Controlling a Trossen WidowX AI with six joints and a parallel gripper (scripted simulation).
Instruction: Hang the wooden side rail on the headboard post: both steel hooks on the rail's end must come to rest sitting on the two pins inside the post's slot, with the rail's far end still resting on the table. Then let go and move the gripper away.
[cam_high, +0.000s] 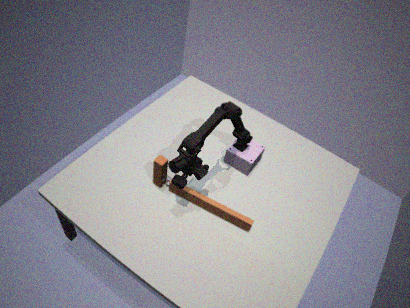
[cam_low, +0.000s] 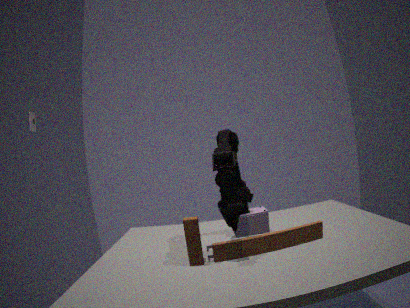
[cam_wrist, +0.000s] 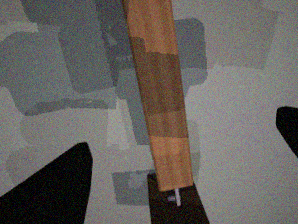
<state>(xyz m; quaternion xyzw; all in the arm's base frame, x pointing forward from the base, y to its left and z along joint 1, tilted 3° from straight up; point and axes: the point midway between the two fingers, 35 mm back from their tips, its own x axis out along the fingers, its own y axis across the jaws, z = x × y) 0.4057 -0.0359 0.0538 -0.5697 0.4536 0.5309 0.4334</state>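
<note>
My gripper tip is 2 cm short of the headboard post, 14 cm to the left of it and 3 cm above it.
</note>
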